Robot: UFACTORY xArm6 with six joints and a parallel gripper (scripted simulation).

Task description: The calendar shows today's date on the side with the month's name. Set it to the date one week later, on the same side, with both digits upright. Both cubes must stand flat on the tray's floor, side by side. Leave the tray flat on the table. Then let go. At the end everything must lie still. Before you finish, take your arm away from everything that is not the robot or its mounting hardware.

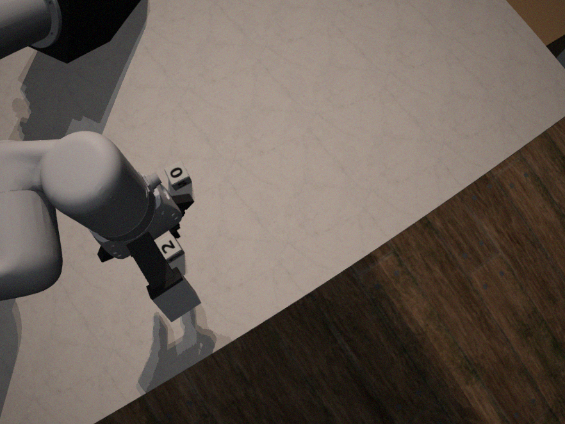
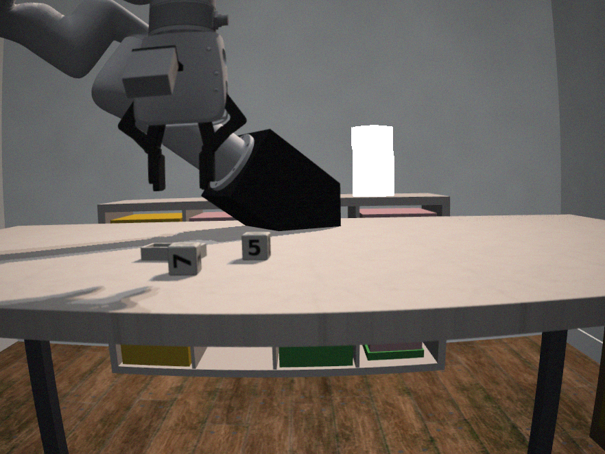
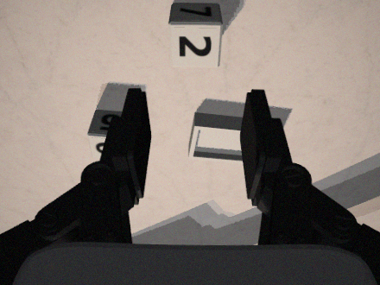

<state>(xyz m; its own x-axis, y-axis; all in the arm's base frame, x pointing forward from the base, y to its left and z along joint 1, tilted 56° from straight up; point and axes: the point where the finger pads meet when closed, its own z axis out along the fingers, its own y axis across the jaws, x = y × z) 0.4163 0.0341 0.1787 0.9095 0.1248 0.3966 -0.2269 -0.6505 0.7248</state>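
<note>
Right now the white cube is 90 mm below my hand. Also, from my hand: grey tray (110 mm behind, 10 mm to the right, 100 mm below).
</note>
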